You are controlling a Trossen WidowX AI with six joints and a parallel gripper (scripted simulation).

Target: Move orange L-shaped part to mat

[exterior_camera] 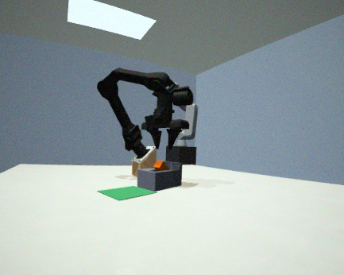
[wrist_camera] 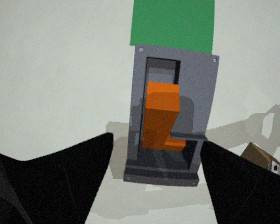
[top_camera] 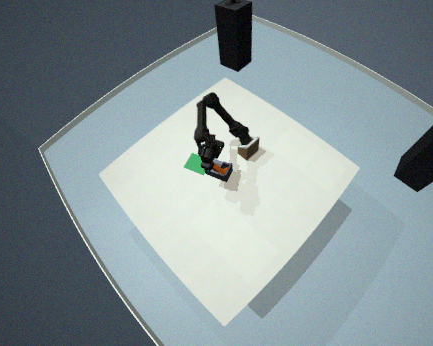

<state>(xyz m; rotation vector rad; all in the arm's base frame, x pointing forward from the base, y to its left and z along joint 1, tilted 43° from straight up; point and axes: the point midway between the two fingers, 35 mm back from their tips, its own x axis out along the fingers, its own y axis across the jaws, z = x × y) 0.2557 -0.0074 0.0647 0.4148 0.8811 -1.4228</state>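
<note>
Now: gripper tip 100 mm above the orange L-shaped part, 30 mm to the right of it and 30 mm past it. The rest, counted from my gripper tip: green mat: 160 mm below, 150 mm to the right, 20 mm ahead.
</note>
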